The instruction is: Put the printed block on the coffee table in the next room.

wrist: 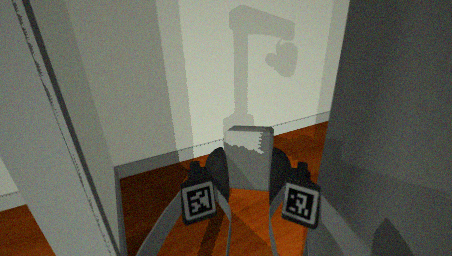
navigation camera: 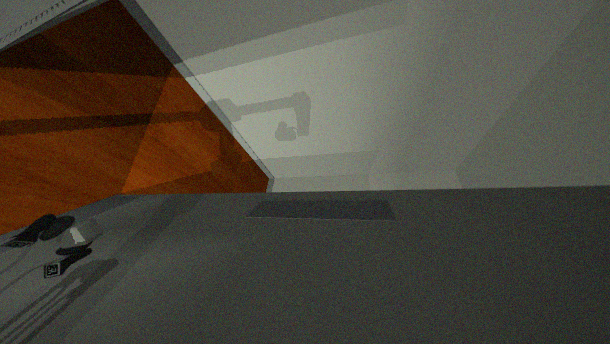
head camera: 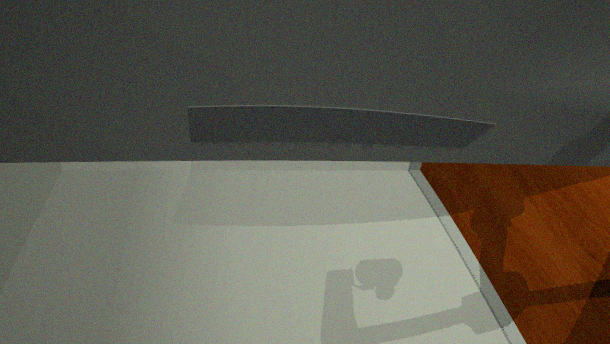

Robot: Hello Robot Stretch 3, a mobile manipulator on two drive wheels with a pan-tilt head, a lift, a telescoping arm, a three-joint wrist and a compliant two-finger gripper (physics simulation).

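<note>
The printed block (navigation camera: 76, 235) (wrist: 248, 162) is a pale grey, flat rectangular piece, partly in shadow. My gripper (navigation camera: 68, 238) (wrist: 246, 166) is shut on it, with a dark round pad against each side. The block is held upright, above the wooden floor, in the wrist view. In the navigation view the gripper and block show at the far left, beside a large dark grey surface. The block does not show in the head view. The coffee table does not show in these views.
A large dark grey surface (head camera: 300, 60) (navigation camera: 350, 280) (wrist: 400, 100) stands very close, at the right in the wrist view. A pale wall (head camera: 250, 260) (navigation camera: 340, 110) (wrist: 205, 75) carries the robot's shadow. A pale upright (wrist: 35, 125) stands at the left. Wooden floor (head camera: 560, 225) (navigation camera: 65, 100) runs along the wall.
</note>
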